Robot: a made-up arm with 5 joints.
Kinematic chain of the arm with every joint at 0, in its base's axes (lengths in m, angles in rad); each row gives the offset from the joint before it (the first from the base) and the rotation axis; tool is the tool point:
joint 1: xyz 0 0 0.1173 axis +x
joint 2: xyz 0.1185 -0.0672 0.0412 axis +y
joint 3: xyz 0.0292 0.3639 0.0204 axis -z
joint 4: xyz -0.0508 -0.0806 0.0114 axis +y
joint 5: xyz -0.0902 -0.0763 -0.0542 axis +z
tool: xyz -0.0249 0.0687 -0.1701
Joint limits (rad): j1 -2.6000..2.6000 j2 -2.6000..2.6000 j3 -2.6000..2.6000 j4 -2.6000..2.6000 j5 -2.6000..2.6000
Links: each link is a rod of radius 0.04 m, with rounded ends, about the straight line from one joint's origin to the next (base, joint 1, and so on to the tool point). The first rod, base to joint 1, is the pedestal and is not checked.
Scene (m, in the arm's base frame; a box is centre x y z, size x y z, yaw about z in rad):
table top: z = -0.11
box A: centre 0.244 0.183 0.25 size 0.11 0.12 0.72 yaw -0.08
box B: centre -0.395 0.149 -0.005 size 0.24 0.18 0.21 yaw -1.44
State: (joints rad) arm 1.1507 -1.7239 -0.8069 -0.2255 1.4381
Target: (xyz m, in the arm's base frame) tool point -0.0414 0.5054 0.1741
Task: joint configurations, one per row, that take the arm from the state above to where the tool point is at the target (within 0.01 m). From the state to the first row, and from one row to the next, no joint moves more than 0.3 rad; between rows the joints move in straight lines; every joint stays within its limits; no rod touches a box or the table.
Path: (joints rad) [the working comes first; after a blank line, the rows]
Joints at the target: -0.4382 -2.6000 -1.3476 -1.6341 1.6598
Straight joint move there: touches box A.

1: 0.9007 -2.0159 -0.9575 -0.4512 1.5097
2: 0.6507 -2.3080 -1.1081 -0.6769 1.5813
3: 0.4007 -2.6000 -1.2587 -0.9026 1.6530
4: 0.1211 -2.6000 -1.2883 -1.1464 1.6552
5: -0.1586 -2.6000 -1.3180 -1.3903 1.6575
6: -0.4382 -2.6000 -1.3476 -1.6341 1.6598

